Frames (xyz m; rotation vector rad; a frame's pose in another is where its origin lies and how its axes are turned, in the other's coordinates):
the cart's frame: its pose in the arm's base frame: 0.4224 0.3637 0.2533 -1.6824 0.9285 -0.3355
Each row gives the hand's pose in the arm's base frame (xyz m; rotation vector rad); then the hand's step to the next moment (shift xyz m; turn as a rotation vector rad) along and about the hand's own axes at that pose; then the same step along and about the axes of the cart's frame.
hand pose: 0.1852 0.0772 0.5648 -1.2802 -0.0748 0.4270
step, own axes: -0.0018 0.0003 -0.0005 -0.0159 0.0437 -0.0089
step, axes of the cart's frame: -0.0003 0.0008 -0.0017 -0.0027 0.0470 -0.0047
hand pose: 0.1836 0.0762 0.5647 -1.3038 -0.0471 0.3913
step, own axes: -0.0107 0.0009 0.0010 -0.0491 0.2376 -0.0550
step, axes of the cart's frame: -0.0056 0.0031 -0.0087 0.0070 0.2486 0.0048
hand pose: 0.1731 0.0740 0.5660 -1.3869 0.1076 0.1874
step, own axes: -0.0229 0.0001 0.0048 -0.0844 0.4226 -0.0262
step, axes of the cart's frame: -0.0182 0.0043 -0.0141 -0.0412 0.4264 0.0534
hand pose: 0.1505 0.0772 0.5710 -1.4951 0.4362 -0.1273
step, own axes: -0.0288 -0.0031 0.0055 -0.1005 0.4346 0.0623
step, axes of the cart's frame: -0.0283 0.0006 -0.0081 -0.0946 0.4218 0.1267
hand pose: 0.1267 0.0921 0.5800 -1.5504 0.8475 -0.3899
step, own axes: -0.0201 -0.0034 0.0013 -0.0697 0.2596 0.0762
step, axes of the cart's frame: -0.0202 -0.0031 0.0003 -0.0671 0.2461 0.1140
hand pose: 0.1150 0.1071 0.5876 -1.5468 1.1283 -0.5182
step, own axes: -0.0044 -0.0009 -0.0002 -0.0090 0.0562 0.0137
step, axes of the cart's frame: -0.0043 -0.0013 0.0007 -0.0093 0.0540 0.0206
